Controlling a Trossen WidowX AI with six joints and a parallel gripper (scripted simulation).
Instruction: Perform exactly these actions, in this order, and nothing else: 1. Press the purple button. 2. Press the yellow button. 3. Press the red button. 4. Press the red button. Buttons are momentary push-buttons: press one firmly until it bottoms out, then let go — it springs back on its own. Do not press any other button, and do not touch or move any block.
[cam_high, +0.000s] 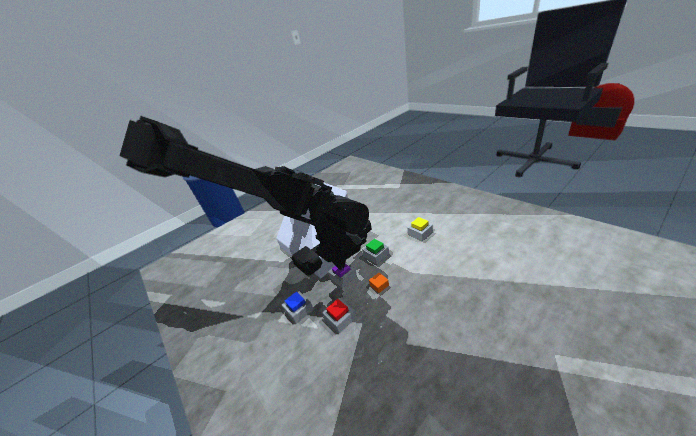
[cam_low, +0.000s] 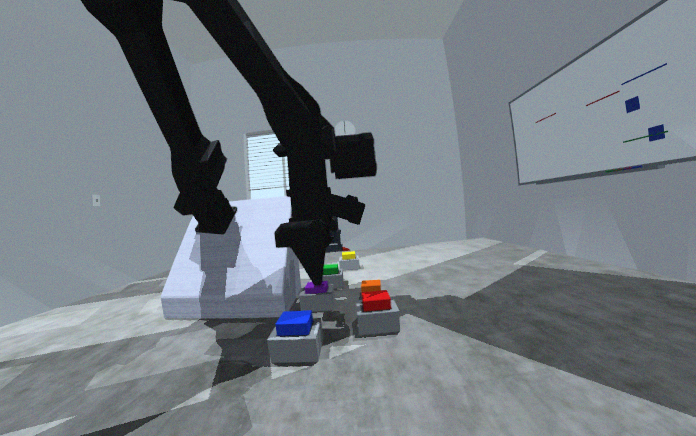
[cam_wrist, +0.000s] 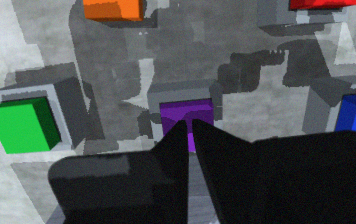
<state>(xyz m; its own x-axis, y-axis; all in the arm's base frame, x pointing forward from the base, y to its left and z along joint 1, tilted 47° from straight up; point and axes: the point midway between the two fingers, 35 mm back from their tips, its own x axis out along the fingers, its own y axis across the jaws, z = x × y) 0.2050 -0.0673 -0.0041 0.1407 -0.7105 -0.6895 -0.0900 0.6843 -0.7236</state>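
Now: gripper tip 1 cm above the purple button. Also, from my gripper tip: red button: 9 cm ahead, 7 cm to the right; then green button: 11 cm to the left; then orange block: 8 cm ahead, 5 cm to the left, 2 cm below.
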